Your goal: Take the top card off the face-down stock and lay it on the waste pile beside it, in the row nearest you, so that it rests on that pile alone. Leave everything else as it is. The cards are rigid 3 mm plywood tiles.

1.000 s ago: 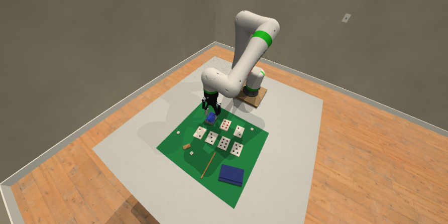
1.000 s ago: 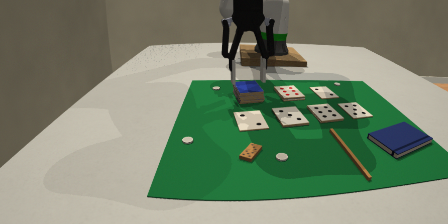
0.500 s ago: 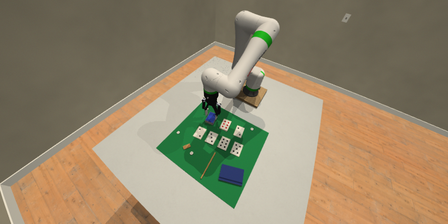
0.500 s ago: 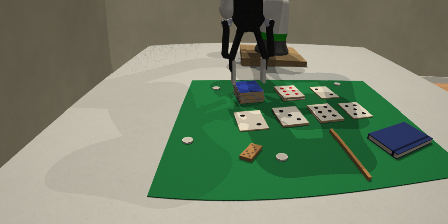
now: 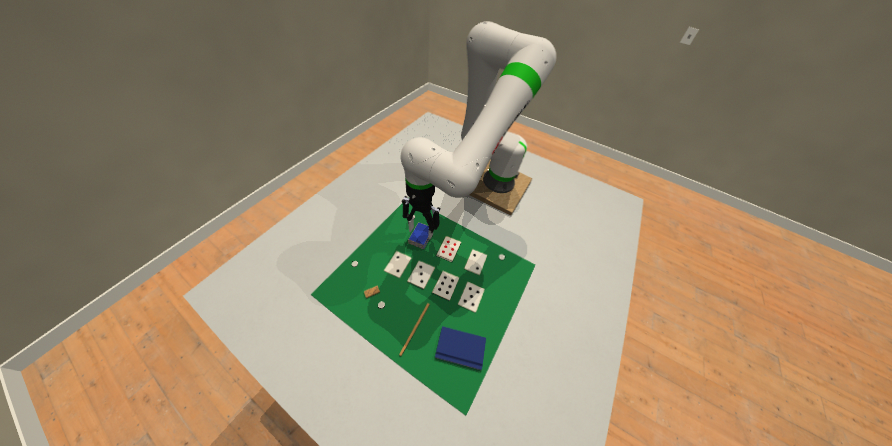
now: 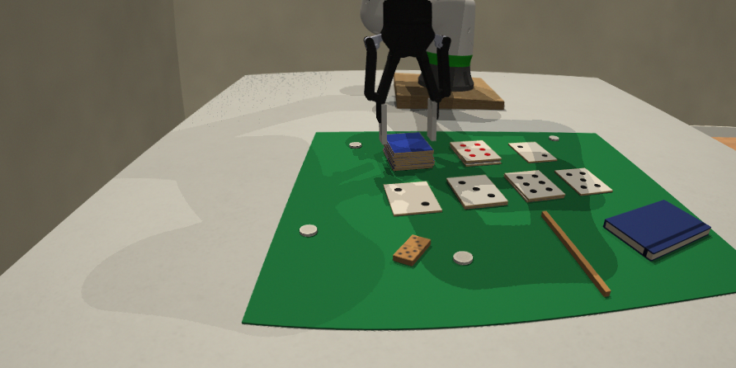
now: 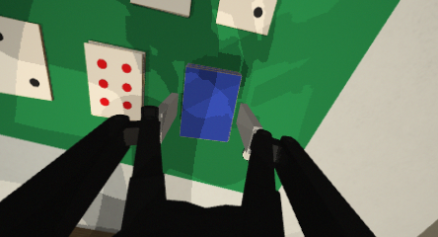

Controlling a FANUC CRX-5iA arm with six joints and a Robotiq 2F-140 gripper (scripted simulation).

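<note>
Now: hand 230 mm to the right of the two-pip card, 60 mm above it and 40 mm past it. Also, from my hand: green mat: 140 mm to the left, 120 mm ahead, 70 mm below; then wooden stick: 280 mm ahead, 200 mm to the left, 60 mm below.
</note>
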